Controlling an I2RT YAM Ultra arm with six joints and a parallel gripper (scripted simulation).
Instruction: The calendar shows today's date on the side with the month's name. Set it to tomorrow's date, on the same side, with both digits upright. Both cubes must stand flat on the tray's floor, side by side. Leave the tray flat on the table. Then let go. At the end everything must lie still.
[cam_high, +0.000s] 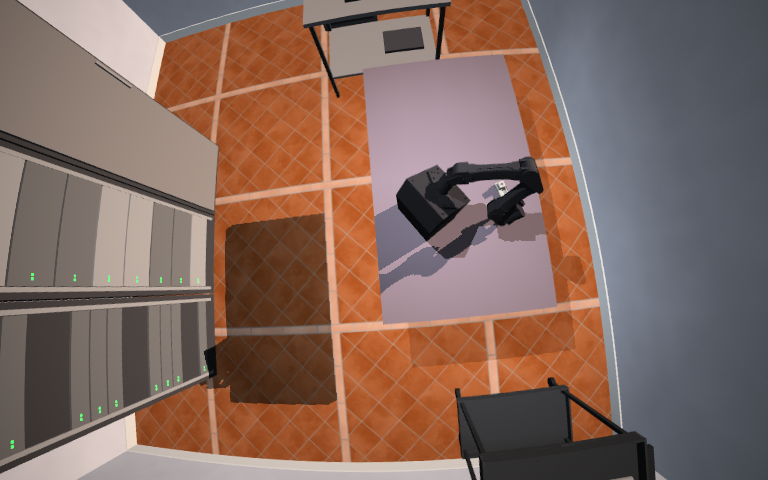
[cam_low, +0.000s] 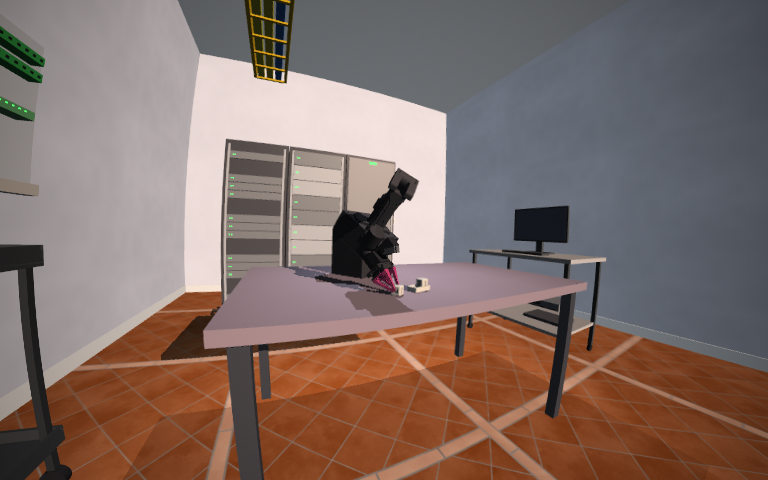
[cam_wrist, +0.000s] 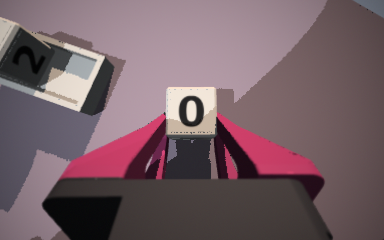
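The cream digit cube is 10 mm ahead of my hand and 10 mm to the left of it. From my hand the other things lie so: cream tray: 30 mm behind, 110 mm to the left, 10 mm below.
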